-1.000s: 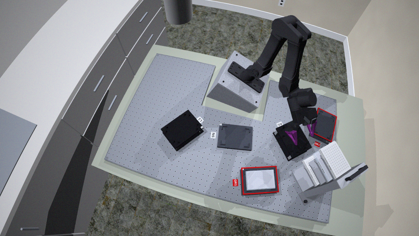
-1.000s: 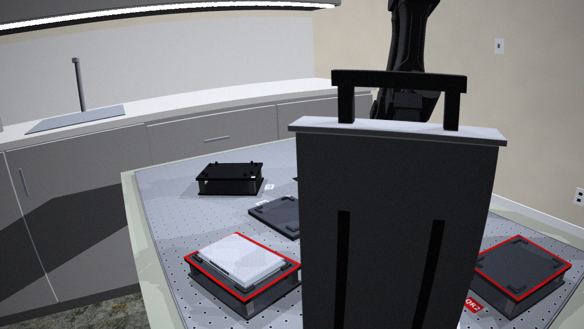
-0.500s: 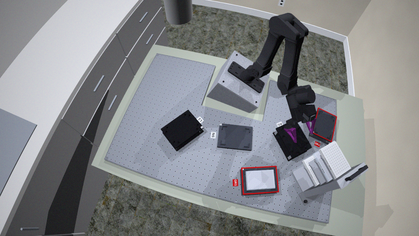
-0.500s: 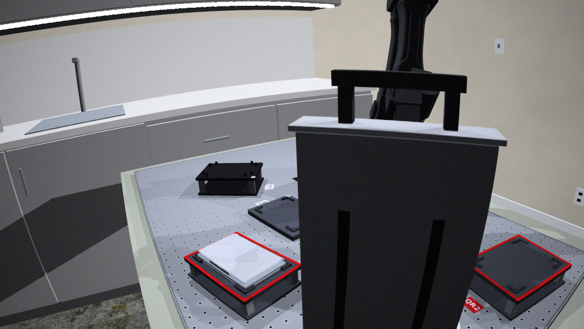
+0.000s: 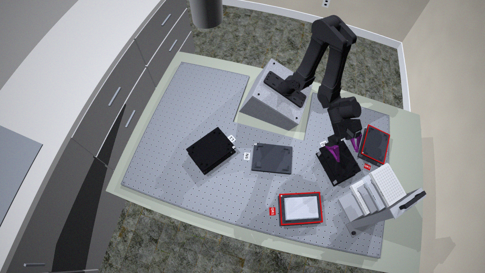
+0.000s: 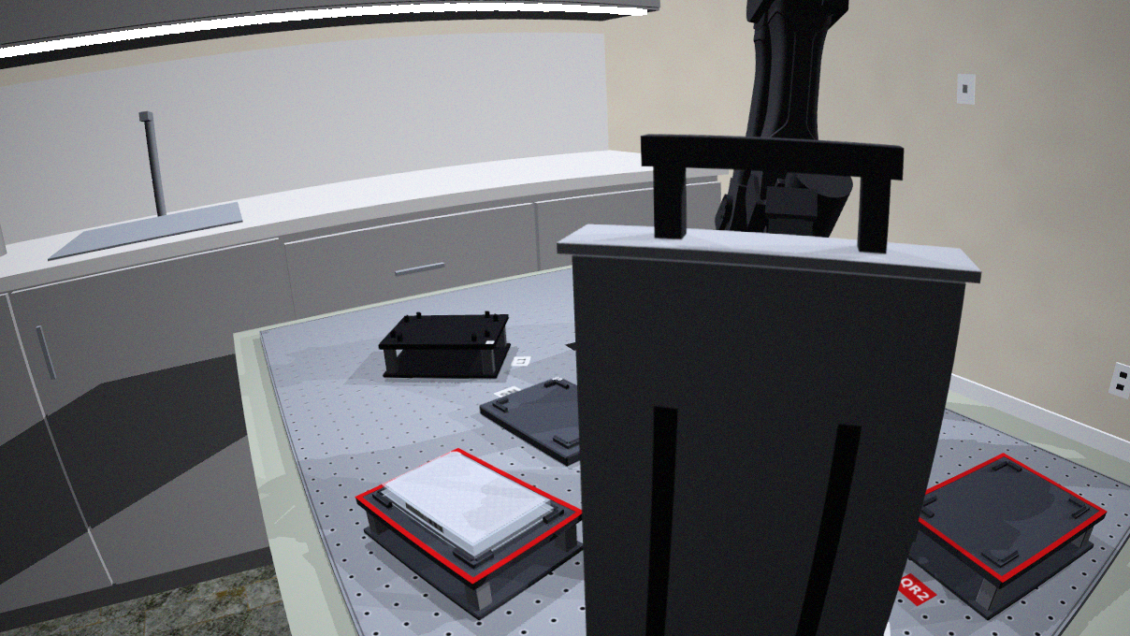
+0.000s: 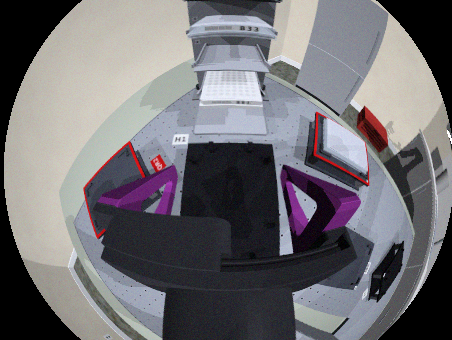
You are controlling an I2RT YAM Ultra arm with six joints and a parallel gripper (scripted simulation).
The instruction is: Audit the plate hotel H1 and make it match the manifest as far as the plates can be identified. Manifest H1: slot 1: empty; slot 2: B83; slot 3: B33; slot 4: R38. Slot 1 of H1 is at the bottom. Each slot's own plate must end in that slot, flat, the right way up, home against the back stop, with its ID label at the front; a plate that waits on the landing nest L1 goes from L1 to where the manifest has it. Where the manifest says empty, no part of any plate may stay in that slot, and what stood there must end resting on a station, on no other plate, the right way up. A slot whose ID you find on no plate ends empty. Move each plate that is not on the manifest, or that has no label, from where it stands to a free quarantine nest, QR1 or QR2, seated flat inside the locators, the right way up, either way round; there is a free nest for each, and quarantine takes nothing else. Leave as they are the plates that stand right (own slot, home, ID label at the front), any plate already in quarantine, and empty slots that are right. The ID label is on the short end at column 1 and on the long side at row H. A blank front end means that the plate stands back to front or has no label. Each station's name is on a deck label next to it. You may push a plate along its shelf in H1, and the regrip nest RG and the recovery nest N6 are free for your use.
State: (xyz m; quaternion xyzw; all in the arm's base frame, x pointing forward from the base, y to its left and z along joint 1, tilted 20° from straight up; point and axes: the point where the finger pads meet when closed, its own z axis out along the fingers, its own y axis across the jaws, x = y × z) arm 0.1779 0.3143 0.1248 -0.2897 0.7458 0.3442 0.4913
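My gripper is now 7 cm above the regrip nest RG and 1 cm to the left of it. Round my hand: quarantine nest QR2: 16 cm behind, 14 cm to the left, 9 cm below; hotel H1: 19 cm to the left, 16 cm ahead, 3 cm above; plate labelled B33: 13 cm to the left, 11 cm ahead, 8 cm above.
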